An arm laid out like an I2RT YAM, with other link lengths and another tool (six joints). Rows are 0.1 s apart.
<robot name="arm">
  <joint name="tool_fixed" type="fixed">
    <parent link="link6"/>
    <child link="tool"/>
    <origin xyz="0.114 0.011 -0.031" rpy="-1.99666 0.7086 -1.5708"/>
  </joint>
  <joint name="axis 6" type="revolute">
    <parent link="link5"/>
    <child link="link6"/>
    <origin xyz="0.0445 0 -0.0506"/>
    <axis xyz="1 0 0"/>
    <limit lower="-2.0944" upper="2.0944"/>
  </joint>
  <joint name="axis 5" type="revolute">
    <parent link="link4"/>
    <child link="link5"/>
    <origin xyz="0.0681 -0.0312 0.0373"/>
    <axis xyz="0 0 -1"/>
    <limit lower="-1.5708" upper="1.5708"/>
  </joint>
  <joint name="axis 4" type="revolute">
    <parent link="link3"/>
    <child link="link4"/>
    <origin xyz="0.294 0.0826 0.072"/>
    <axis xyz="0 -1 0"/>
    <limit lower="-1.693" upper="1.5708"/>
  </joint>
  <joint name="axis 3" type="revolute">
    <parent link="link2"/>
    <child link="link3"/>
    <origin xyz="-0.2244 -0.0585 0"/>
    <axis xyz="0 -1 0"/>
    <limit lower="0" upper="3.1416"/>
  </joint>
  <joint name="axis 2" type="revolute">
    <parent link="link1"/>
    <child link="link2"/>
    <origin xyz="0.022 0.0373 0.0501"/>
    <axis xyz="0 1 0"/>
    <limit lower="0" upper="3.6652"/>
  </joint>
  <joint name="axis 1" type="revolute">
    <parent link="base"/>
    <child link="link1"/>
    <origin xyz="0 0 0.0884"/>
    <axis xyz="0 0 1"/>
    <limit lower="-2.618" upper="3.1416"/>
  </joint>
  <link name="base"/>
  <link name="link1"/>
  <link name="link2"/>
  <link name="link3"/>
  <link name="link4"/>
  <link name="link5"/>
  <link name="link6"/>
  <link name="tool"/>
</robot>
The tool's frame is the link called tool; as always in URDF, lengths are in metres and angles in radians.
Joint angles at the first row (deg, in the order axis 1, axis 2, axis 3, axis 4, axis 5, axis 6):
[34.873, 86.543, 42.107, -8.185, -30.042, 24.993]
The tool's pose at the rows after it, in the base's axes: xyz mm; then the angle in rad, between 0 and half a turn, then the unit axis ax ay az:
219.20 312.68 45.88 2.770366 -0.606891 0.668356 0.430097
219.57 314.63 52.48 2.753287 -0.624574 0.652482 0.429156
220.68 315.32 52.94 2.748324 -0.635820 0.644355 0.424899
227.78 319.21 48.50 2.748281 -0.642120 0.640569 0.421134
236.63 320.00 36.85 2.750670 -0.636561 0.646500 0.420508
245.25 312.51 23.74 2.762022 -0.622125 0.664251 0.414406
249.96 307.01 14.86 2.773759 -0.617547 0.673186 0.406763
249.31 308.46 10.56 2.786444 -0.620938 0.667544 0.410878
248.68 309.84 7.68 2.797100 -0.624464 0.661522 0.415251
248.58 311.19 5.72 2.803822 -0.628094 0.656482 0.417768
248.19 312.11 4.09 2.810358 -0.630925 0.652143 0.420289
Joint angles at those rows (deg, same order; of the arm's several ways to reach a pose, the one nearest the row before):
[34.916, 84.139, 42.152, -8.622, -31.113, 22.414]
[34.916, 83.438, 42.457, -8.602, -32.097, 20.425]
[34.916, 83.723, 42.828, -8.535, -32.338, 18.873]
[34.829, 86.543, 44.642, -7.703, -32.381, 17.803]
[34.173, 90.083, 45.735, -5.715, -32.315, 17.912]
[32.775, 92.423, 45.976, -5.103, -31.419, 18.175]
[31.966, 93.952, 46.303, -5.190, -30.676, 17.541]
[31.966, 95.504, 47.047, -5.169, -31.528, 16.798]
[31.944, 96.771, 47.768, -5.300, -32.425, 16.054]
[31.966, 97.755, 48.403, -5.389, -33.037, 15.398]
[31.966, 98.542, 48.906, -5.542, -33.605, 14.830]

